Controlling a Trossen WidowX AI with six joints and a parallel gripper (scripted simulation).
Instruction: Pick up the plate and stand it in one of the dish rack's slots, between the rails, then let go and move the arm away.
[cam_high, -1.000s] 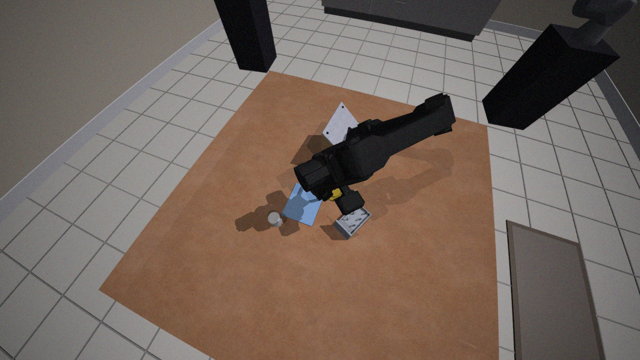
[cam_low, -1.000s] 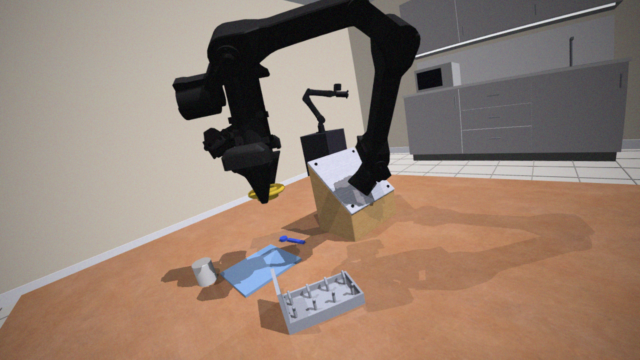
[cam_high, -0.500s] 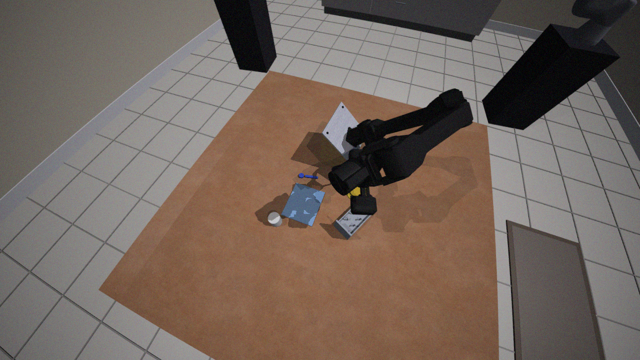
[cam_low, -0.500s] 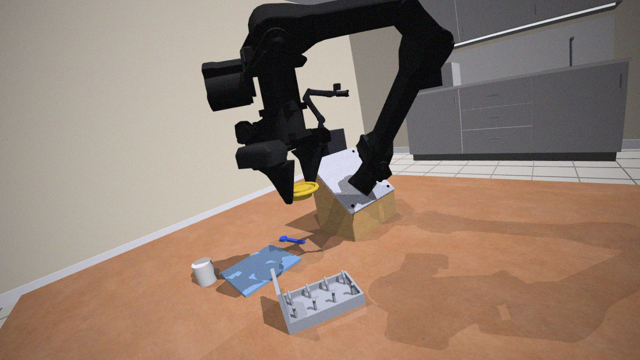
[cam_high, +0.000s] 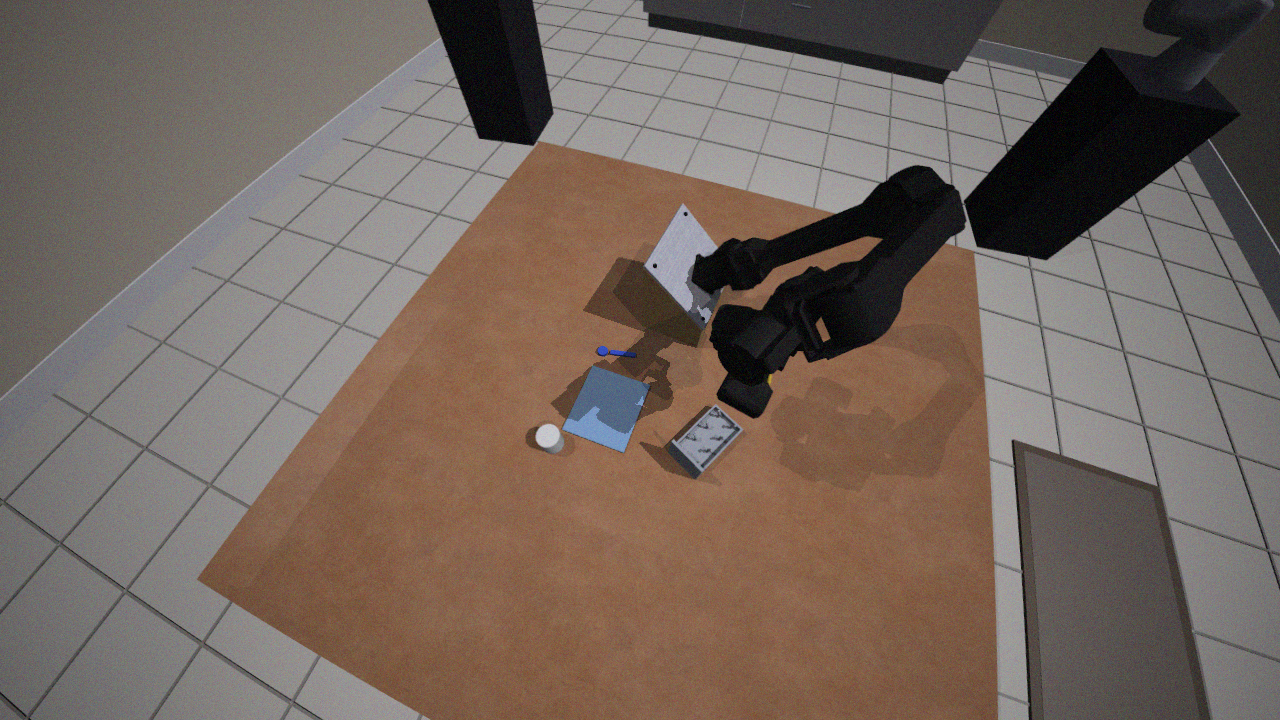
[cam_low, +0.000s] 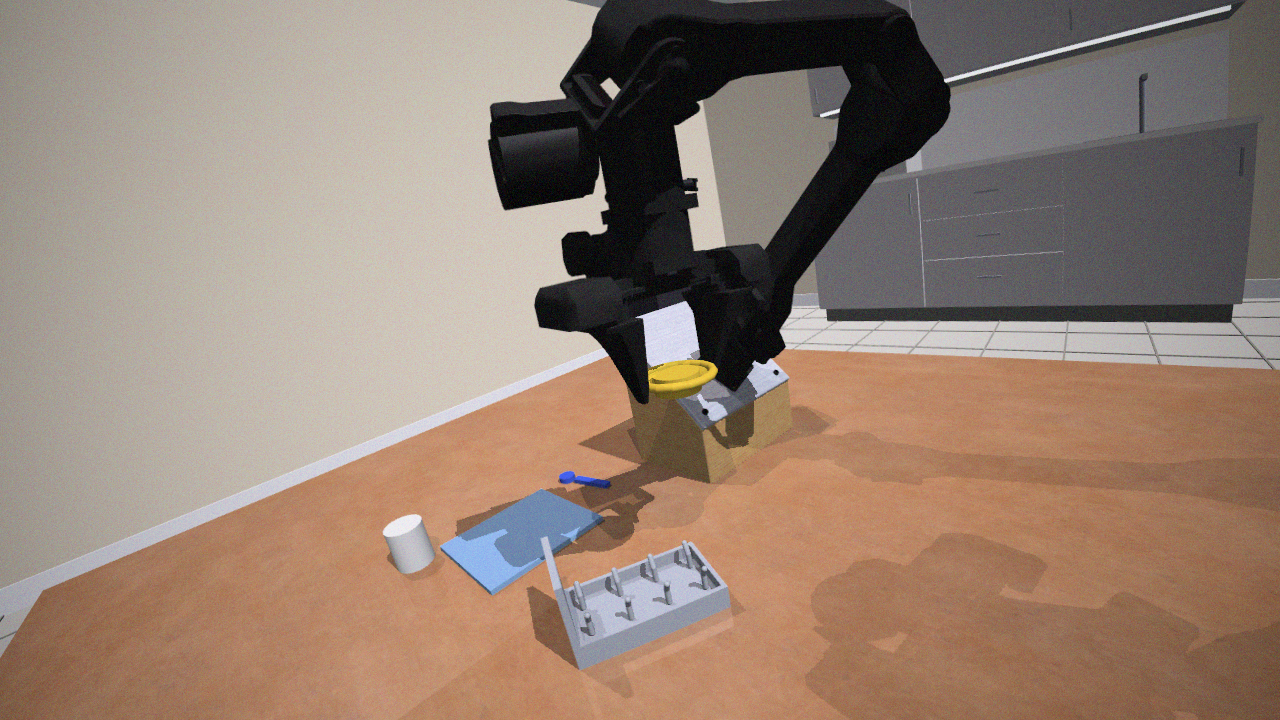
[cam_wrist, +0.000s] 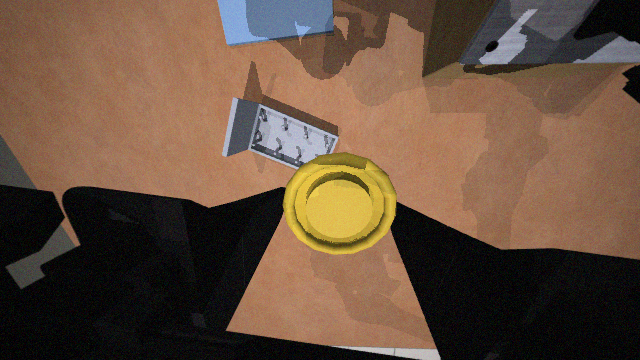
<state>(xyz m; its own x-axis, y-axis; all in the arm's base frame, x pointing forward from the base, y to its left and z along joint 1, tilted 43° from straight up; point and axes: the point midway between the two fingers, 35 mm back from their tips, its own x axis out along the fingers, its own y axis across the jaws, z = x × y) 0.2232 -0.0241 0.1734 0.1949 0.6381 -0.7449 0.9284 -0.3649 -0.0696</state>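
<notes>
Now: the grey dish rack 6 cm ahead of my gripper tip, 3 cm to the right of it and 16 cm below it. Round my gripper tip: light blue mat (4 cm ahead, 23 cm to the right, 18 cm below); then blue spoon (9 cm behind, 26 cm to the right, 18 cm below); then yellow plate (1 cm above).
</notes>
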